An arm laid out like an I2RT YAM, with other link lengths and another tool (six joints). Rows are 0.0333 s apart.
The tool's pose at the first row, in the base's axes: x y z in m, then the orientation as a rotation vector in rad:
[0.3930 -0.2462 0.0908 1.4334 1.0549 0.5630]
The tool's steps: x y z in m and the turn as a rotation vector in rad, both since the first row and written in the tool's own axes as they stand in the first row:
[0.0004 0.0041 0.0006 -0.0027 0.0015 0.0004]
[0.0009 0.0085 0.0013 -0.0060 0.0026 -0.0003]
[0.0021 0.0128 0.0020 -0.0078 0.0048 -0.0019]
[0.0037 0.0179 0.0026 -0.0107 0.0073 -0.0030]
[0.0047 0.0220 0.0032 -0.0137 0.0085 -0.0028]
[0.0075 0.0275 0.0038 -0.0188 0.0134 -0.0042]
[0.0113 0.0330 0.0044 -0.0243 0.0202 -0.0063]
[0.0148 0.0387 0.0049 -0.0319 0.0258 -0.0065]
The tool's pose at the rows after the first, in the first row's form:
[0.3948 -0.2457 0.0945 1.4311 1.0547 0.5657]
[0.3968 -0.2451 0.0985 1.4276 1.0547 0.5675]
[0.3991 -0.2439 0.1022 1.4247 1.0567 0.5689]
[0.4018 -0.2422 0.1065 1.4212 1.0582 0.5713]
[0.4039 -0.2412 0.1101 1.4185 1.0578 0.5737]
[0.4072 -0.2385 0.1146 1.4124 1.0604 0.5788]
[0.4110 -0.2349 0.1188 1.4053 1.0648 0.5850]
[0.4146 -0.2315 0.1233 1.3977 1.0661 0.5926]

